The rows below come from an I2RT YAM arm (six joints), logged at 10 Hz.
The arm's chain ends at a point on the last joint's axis. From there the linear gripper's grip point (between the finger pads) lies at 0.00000 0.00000 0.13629 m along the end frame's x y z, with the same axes.
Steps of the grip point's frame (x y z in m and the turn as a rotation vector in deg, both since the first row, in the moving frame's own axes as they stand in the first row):
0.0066 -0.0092 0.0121 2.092 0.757 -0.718
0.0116 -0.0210 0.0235 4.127 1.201 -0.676
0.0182 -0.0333 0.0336 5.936 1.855 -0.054
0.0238 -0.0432 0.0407 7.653 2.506 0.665
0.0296 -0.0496 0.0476 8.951 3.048 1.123
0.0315 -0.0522 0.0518 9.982 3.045 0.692
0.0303 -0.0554 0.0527 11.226 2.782 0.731
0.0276 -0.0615 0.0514 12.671 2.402 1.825
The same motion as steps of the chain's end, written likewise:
0.0048 -0.0042 0.0122 2.092 0.757 -0.718
0.0088 -0.0112 0.0239 4.127 1.201 -0.676
0.0138 -0.0192 0.0344 5.936 1.855 -0.054
0.0178 -0.0251 0.0420 7.653 2.506 0.665
0.0222 -0.0285 0.0495 8.951 3.048 1.123
0.0242 -0.0286 0.0541 9.982 3.045 0.692
0.0236 -0.0289 0.0555 11.226 2.782 0.731
0.0215 -0.0317 0.0548 12.671 2.402 1.825

